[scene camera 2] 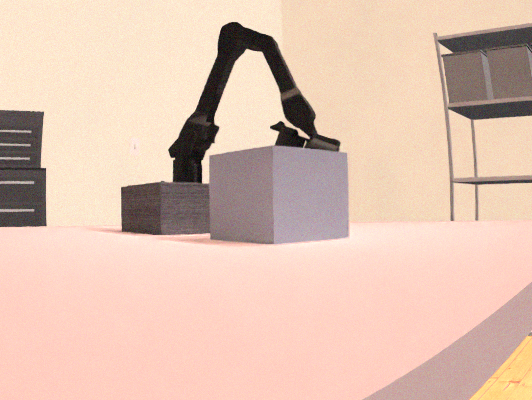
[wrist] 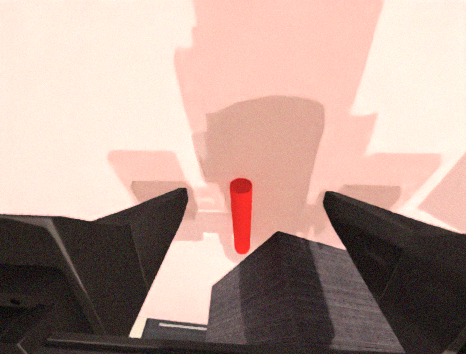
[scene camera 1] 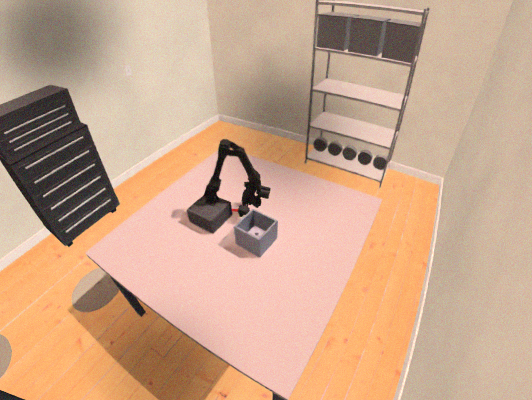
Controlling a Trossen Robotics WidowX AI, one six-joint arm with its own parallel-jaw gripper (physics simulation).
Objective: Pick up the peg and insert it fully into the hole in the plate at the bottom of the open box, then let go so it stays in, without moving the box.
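The red peg lies flat on the table, between the robot's base block and the box. In the wrist view it shows between the two fingers, nearer the left one, with its near end close to the base block. My gripper is wide open and holds nothing; it hangs low over the peg. In scene camera 1 one dark finger covers part of the peg. The open blue-grey box stands upright on the table, with a dark hole in the plate at its bottom. In scene camera 2 the box hides the fingertips and the peg.
The dark base block stands close beside the peg and near the box. The pink table top carries them. A shelf rack and a dark drawer cabinet stand beyond the table.
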